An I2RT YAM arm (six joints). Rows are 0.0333 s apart.
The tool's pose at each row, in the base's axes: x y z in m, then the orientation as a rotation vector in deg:
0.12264, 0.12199, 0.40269, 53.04, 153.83, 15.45
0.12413, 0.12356, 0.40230, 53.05, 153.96, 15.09
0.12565, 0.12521, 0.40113, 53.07, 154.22, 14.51
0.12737, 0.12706, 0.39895, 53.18, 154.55, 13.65
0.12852, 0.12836, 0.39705, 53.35, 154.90, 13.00
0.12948, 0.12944, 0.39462, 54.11, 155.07, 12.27
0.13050, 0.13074, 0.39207, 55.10, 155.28, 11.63
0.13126, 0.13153, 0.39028, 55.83, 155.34, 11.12
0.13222, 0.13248, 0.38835, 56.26, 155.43, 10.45
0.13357, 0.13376, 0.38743, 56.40, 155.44, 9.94
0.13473, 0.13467, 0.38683, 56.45, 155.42, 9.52
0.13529, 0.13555, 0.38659, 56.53, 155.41, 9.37
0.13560, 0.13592, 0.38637, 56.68, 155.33, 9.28
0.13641, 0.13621, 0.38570, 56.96, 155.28, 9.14
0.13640, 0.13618, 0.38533, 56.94, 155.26, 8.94
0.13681, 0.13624, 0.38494, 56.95, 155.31, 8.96
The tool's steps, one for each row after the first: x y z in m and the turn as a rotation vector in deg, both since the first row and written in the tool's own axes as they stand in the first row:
-0.00006, 0.00197, 0.00098, 0.27, 0.01, -0.05
0.00007, 0.00380, 0.00272, 0.72, 0.07, -0.14
0.00039, 0.00564, 0.00549, 1.39, 0.14, -0.20
0.00073, 0.00680, 0.00776, 1.94, 0.30, -0.21
0.00119, 0.00754, 0.01045, 2.59, 0.41, 0.20
0.00177, 0.00845, 0.01329, 3.25, 0.63, 0.77
0.00206, 0.00902, 0.01529, 3.73, 0.71, 1.19
0.00233, 0.00979, 0.01750, 4.26, 0.70, 1.40
0.00231, 0.01131, 0.01891, 4.60, 0.60, 1.44
0.00213, 0.01252, 0.01993, 4.87, 0.48, 1.43
0.00231, 0.01346, 0.02041, 4.97, 0.45, 1.47
0.00235, 0.01386, 0.02075, 5.03, 0.39, 1.57
0.00206, 0.01437, 0.02167, 5.16, 0.37, 1.75
0.00213, 0.01425, 0.02201, 5.27, 0.29, 1.72
0.00194, 0.01442, 0.02252, 5.28, 0.34, 1.72

